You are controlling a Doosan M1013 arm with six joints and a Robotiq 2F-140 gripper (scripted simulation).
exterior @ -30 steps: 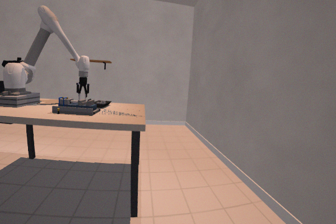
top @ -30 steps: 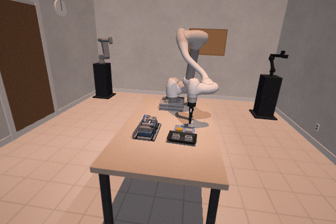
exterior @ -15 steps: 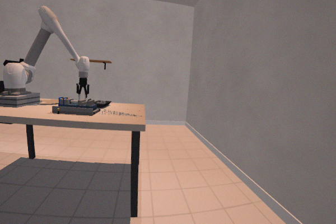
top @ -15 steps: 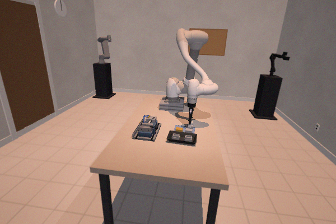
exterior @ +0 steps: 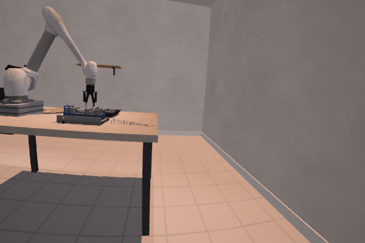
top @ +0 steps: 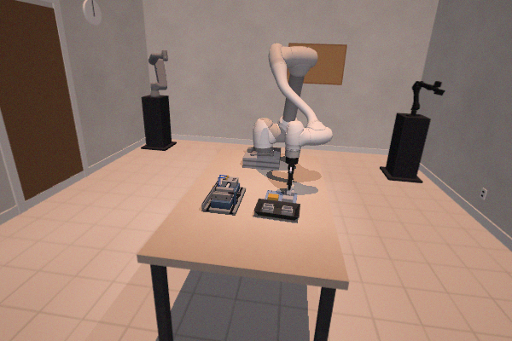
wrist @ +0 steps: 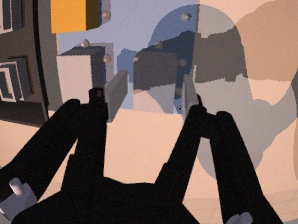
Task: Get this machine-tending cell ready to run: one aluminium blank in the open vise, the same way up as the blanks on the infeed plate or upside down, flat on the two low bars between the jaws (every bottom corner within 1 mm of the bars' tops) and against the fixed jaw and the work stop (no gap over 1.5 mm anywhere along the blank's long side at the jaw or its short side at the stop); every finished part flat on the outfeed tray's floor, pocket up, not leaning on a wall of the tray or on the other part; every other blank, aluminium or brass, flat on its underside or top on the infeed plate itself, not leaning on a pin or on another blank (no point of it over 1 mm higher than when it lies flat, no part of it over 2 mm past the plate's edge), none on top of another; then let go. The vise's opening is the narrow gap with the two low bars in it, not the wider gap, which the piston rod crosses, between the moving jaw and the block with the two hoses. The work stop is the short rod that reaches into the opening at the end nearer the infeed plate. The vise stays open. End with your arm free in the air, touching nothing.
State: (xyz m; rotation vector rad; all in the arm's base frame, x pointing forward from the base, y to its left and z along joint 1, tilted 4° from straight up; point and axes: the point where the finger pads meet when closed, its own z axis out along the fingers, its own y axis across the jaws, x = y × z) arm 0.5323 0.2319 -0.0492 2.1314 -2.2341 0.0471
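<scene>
Now: hand 40 mm above the grey aluminium blank. Round my hand: piston rod (370 mm to the right, 100 mm ahead, 10 mm above); vise plate (60 mm below, 50 mm to the right, 40 mm ahead); brass blank (90 mm to the right, 90 mm ahead, 40 mm below).
</scene>
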